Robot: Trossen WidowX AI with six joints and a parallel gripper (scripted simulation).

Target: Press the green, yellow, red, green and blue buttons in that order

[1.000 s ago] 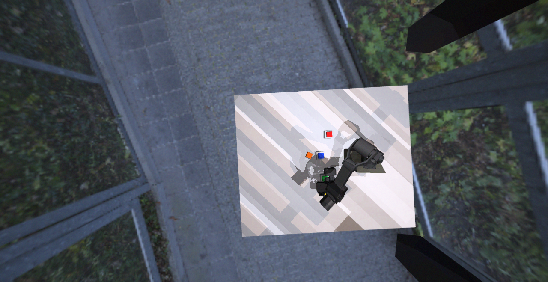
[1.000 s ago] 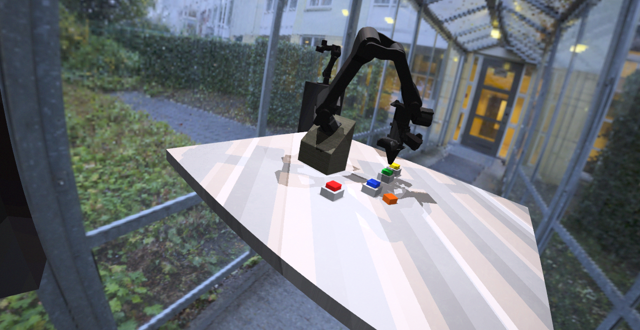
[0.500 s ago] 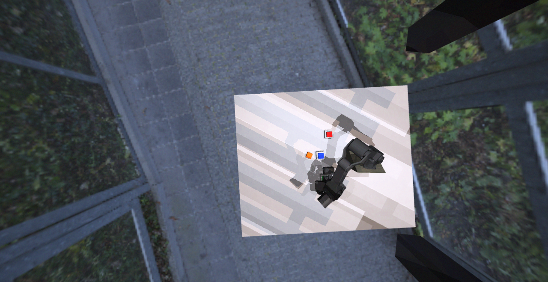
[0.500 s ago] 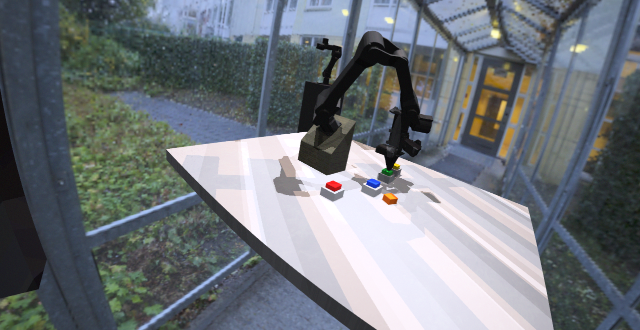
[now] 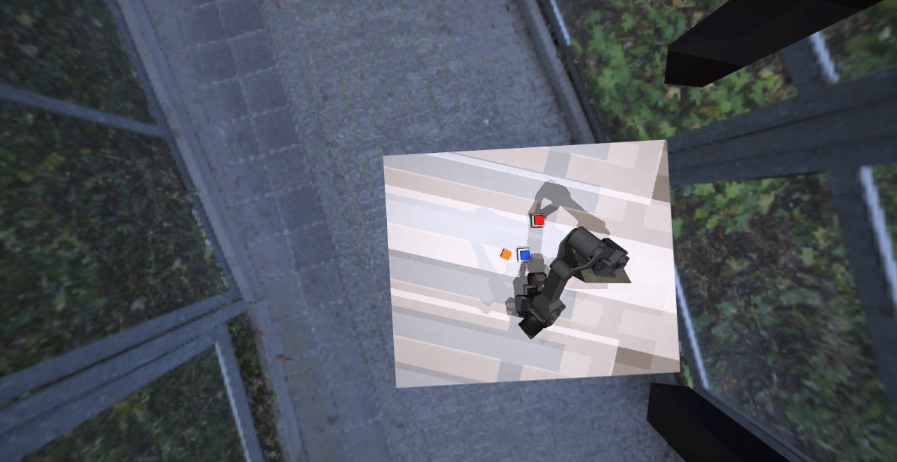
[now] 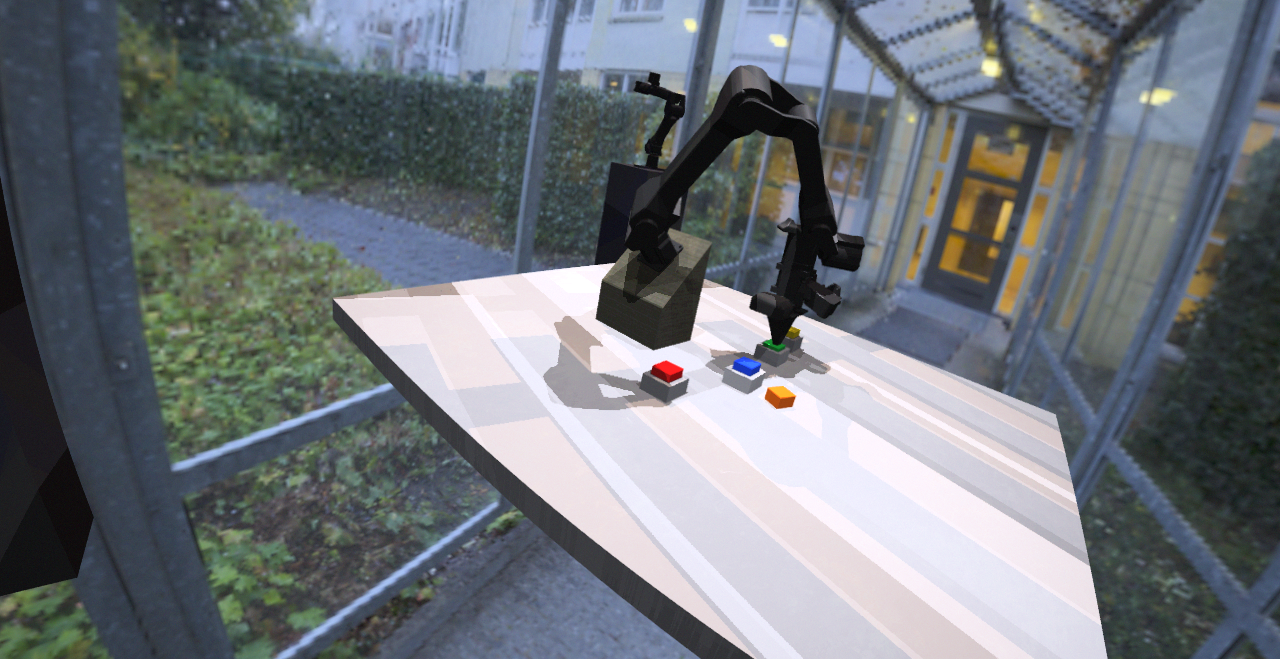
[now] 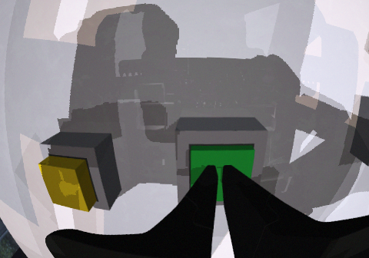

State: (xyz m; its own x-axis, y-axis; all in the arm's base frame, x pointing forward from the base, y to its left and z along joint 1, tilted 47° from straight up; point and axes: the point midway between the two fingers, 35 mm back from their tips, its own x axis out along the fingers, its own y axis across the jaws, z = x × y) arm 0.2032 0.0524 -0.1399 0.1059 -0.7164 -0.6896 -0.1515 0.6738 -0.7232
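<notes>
Now: the green button 10 mm below my gripper tip. The rest, counted from my gripper tip: blue button 40 mm ahead, 140 mm to the right; then orange block 100 mm ahead, 130 mm to the right, 20 mm below; then yellow button 30 mm behind, 90 mm to the left.
</notes>
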